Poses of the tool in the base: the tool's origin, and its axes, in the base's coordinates. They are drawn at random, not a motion.
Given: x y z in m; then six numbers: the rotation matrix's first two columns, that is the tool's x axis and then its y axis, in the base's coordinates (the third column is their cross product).
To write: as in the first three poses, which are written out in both.
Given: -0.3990 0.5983 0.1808 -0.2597 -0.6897 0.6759 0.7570 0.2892 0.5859
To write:
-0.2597 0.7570 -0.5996 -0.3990
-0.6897 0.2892 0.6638 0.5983
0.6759 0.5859 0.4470 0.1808
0 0 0 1

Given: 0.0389 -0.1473 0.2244 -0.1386 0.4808 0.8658 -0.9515 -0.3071 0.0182
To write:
-0.1386 -0.9515 0.2746 0.0389
0.4808 -0.3071 -0.8213 -0.1473
0.8658 0.0182 0.5000 0.2244
0 0 0 1

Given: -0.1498 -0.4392 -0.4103 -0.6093 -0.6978 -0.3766 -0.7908 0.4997 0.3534
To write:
-0.6093 -0.7908 -0.0584 -0.1498
-0.6978 0.4997 0.5131 -0.4392
-0.3766 0.3534 -0.8563 -0.4103
0 0 0 1

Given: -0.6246 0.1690 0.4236 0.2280 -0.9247 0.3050 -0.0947 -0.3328 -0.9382
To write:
0.2280 -0.0947 0.9691 -0.6246
-0.9247 -0.3328 0.1850 0.1690
0.3050 -0.9382 -0.1634 0.4236
0 0 0 1

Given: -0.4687 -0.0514 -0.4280 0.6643 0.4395 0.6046 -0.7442 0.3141 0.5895
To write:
0.6643 -0.7442 0.0692 -0.4687
0.4395 0.3141 -0.8415 -0.0514
0.6046 0.5895 0.5357 -0.4280
0 0 0 1

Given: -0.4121 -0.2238 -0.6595 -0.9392 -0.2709 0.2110 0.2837 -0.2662 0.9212
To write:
-0.9392 0.2837 -0.1934 -0.4121
-0.2709 -0.2662 0.9251 -0.2238
0.2110 0.9212 0.3269 -0.6595
0 0 0 1

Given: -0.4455 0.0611 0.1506 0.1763 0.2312 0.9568 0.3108 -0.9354 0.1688
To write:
0.1763 0.3108 0.9340 -0.4455
0.2312 -0.9354 0.2676 0.0611
0.9568 0.1688 -0.2368 0.1506
0 0 0 1

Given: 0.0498 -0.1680 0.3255 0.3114 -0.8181 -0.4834 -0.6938 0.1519 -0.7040
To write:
0.3114 -0.6938 0.6494 0.0498
-0.8181 0.1519 0.5546 -0.1680
-0.4834 -0.7040 -0.5203 0.3255
0 0 0 1

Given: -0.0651 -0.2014 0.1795 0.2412 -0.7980 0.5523 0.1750 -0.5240 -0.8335
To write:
0.2412 0.1750 0.9545 -0.0651
-0.7980 -0.5240 0.2977 -0.2014
0.5523 -0.8335 0.0133 0.1795
0 0 0 1

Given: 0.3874 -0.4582 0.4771 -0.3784 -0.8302 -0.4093 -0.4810 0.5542 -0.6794
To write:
-0.3784 -0.4810 0.7909 0.3874
-0.8302 0.5542 -0.0602 -0.4582
-0.4093 -0.6794 -0.6090 0.4771
0 0 0 1

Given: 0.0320 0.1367 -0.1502 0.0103 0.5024 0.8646 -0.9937 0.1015 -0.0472
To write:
0.0103 -0.9937 -0.1115 0.0320
0.5024 0.1015 -0.8587 0.1367
0.8646 -0.0472 0.5003 -0.1502
0 0 0 1

